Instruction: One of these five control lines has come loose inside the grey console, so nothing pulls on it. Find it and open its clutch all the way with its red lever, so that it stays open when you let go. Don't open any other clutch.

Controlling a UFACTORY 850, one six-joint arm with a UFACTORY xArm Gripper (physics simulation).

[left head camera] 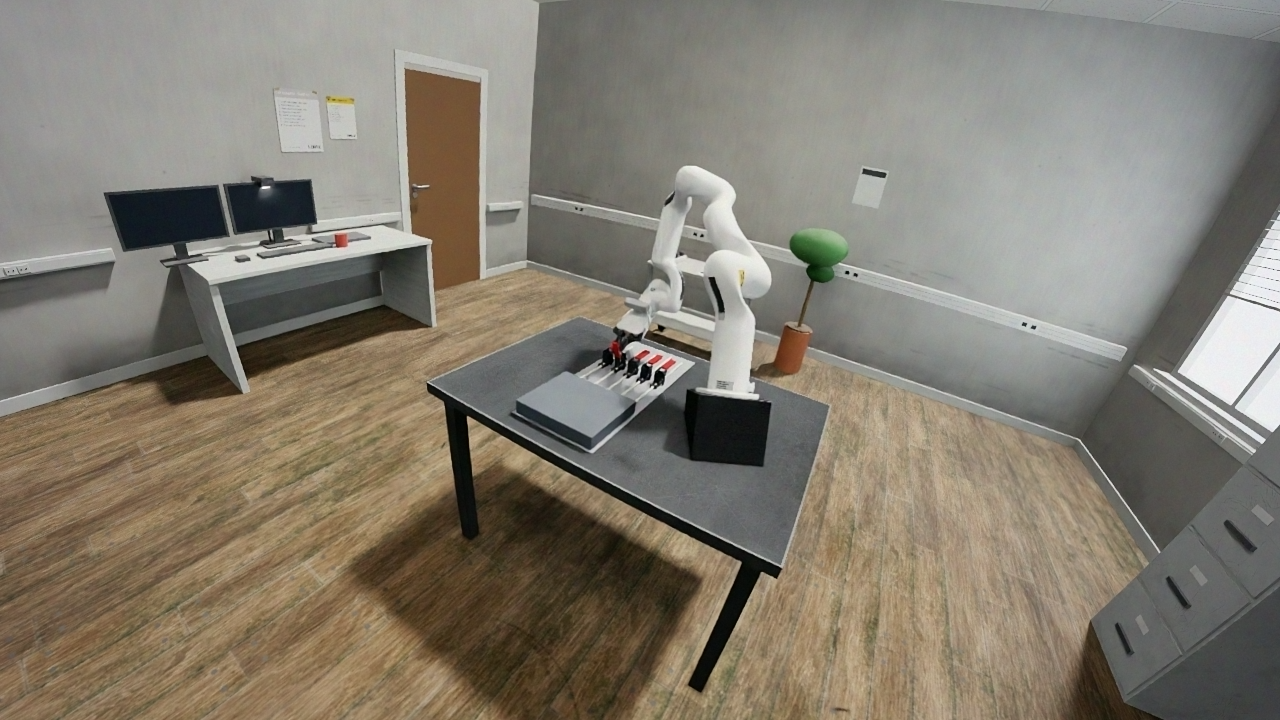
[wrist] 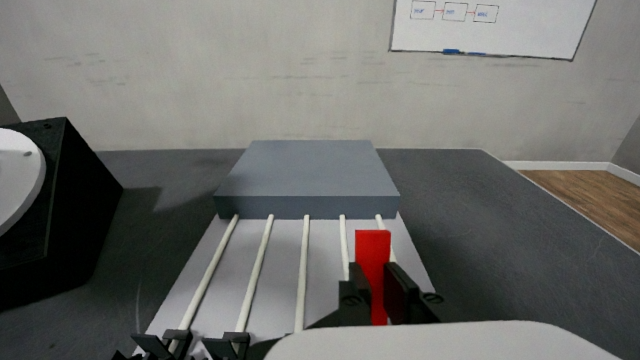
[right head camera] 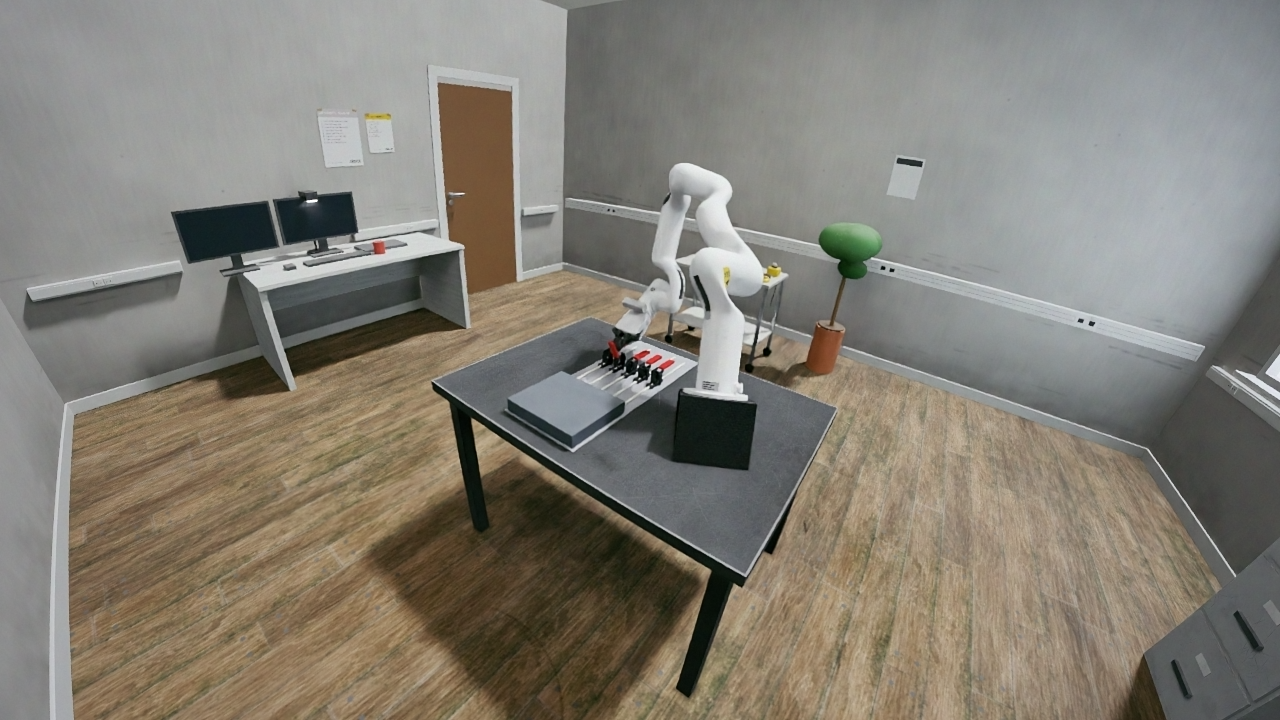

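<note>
The grey console (left head camera: 575,404) (right head camera: 565,402) (wrist: 307,170) lies on a light base plate (wrist: 220,300). Several white lines, such as the middle one (wrist: 302,275), run from it to a row of black clutches; two of these clutches (wrist: 177,337) (wrist: 236,340) show at the lower left of the wrist view. My gripper (left head camera: 619,341) (right head camera: 619,339) (wrist: 370,283) is shut on a raised red lever (left head camera: 615,348) (right head camera: 613,349) (wrist: 372,250) at the row's end away from the arm's base. Whether it belongs to the outermost line I cannot tell. Other red levers, such as the nearest (left head camera: 668,365) (right head camera: 665,365), lie low.
The arm's black base block (left head camera: 726,429) (right head camera: 714,431) (wrist: 75,210) stands beside the console on the dark table (left head camera: 716,501) (right head camera: 698,501) (wrist: 480,240). A potted plant (left head camera: 818,246) (right head camera: 850,241) stands behind the table. A desk (left head camera: 304,259) (right head camera: 349,268) with monitors stands at the left wall.
</note>
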